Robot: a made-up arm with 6 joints.
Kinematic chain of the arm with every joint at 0, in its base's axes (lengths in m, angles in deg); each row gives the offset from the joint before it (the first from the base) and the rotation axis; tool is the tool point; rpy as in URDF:
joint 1: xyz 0 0 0.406 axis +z
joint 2: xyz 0 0 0 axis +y
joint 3: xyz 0.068 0 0.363 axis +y
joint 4: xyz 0.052 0 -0.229 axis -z
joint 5: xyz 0 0 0 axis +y
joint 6: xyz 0.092 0 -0.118 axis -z
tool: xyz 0 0 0 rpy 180 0 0
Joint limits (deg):
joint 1: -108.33..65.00
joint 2: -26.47..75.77
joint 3: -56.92..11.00
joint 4: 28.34..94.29
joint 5: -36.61..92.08
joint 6: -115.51..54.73
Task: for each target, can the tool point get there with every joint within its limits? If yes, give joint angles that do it. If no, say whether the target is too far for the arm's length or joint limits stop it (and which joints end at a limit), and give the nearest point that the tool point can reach.
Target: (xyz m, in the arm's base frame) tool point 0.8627 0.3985 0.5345
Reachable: no: too far | nearest point 0.4858 0.2244 0.4784 | short by 0.419 m
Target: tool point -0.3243 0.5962 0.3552
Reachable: no: joint limits stop it (at a limit: joint 1, joint 5) | nearest point 0.0605 0.4167 0.3552 | short by 0.425 m
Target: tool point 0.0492 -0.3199 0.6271
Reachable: yes | joints -65.41 -12.39 -42.16 80.56 1.16 -79.06
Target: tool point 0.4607 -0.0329 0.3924
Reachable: yes | joints 4.52 32.33 -42.26 34.38 -16.95 0.96
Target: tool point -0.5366 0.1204 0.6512
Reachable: no: joint limits stop it (at a limit: joint 1, joint 2, joint 5) | nearest point -0.1751 -0.0703 0.6035 | short by 0.411 m
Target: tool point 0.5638 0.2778 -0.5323
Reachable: no: too far | nearest point 0.3462 0.1706 0.0584 | short by 0.639 m
